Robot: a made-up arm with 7 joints. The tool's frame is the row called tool.
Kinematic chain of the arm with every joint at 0, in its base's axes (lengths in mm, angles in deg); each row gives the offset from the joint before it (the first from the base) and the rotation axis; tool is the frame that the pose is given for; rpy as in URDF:
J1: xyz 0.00 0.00 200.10 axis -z
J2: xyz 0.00 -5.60 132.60 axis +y
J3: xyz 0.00 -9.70 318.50 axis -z
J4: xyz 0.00 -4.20 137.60 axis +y
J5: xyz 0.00 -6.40 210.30 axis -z
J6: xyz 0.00 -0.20 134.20 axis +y
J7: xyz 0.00 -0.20 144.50 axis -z
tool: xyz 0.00 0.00 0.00 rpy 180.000 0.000 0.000
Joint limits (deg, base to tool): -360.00..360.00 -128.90..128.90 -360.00..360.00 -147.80..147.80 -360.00..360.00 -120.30..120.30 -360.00..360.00
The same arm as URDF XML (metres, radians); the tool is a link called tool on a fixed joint. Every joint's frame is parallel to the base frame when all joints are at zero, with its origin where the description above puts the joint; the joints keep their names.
<robot name="arm">
  <joint name="tool_joint" type="fixed">
    <parent link="link7"/>
    <child link="tool"/>
    <origin xyz="0.0000 0.0000 0.0000" rpy="3.1416 0.0000 0.0000"/>
  </joint>
  <joint name="J7" type="revolute">
    <parent link="link6"/>
    <child link="link7"/>
    <origin xyz="0.0000 -0.0002 0.1445" rpy="0.0000 0.0000 0.0000"/>
    <axis xyz="0 0 -1"/>
    <limit lower="-6.2832" upper="6.2832"/>
  </joint>
  <joint name="J6" type="revolute">
    <parent link="link5"/>
    <child link="link6"/>
    <origin xyz="0.0000 -0.0002 0.1342" rpy="0.0000 0.0000 0.0000"/>
    <axis xyz="0 1 0"/>
    <limit lower="-2.0996" upper="2.0996"/>
  </joint>
  <joint name="J5" type="revolute">
    <parent link="link4"/>
    <child link="link5"/>
    <origin xyz="0.0000 -0.0064 0.2103" rpy="0.0000 0.0000 0.0000"/>
    <axis xyz="0 0 -1"/>
    <limit lower="-6.2832" upper="6.2832"/>
  </joint>
  <joint name="J4" type="revolute">
    <parent link="link3"/>
    <child link="link4"/>
    <origin xyz="0.0000 -0.0042 0.1376" rpy="0.0000 0.0000 0.0000"/>
    <axis xyz="0 1 0"/>
    <limit lower="-2.5796" upper="2.5796"/>
  </joint>
  <joint name="J3" type="revolute">
    <parent link="link2"/>
    <child link="link3"/>
    <origin xyz="0.0000 -0.0097 0.3185" rpy="0.0000 0.0000 0.0000"/>
    <axis xyz="0 0 -1"/>
    <limit lower="-6.2832" upper="6.2832"/>
  </joint>
  <joint name="J2" type="revolute">
    <parent link="link1"/>
    <child link="link2"/>
    <origin xyz="0.0000 -0.0056 0.1326" rpy="0.0000 0.0000 0.0000"/>
    <axis xyz="0 1 0"/>
    <limit lower="-2.2497" upper="2.2497"/>
  </joint>
  <joint name="J1" type="revolute">
    <parent link="base"/>
    <child link="link1"/>
    <origin xyz="0.0000 0.0000 0.2001" rpy="0.0000 0.0000 0.0000"/>
    <axis xyz="0 0 -1"/>
    <limit lower="-6.2832" upper="6.2832"/>
  </joint>
  <link name="base"/>
  <link name="link1"/>
  <link name="link2"/>
  <link name="link3"/>
  <link name="link4"/>
  <link name="link5"/>
  <link name="link6"/>
  <link name="link7"/>
  <link name="tool"/>
</robot>

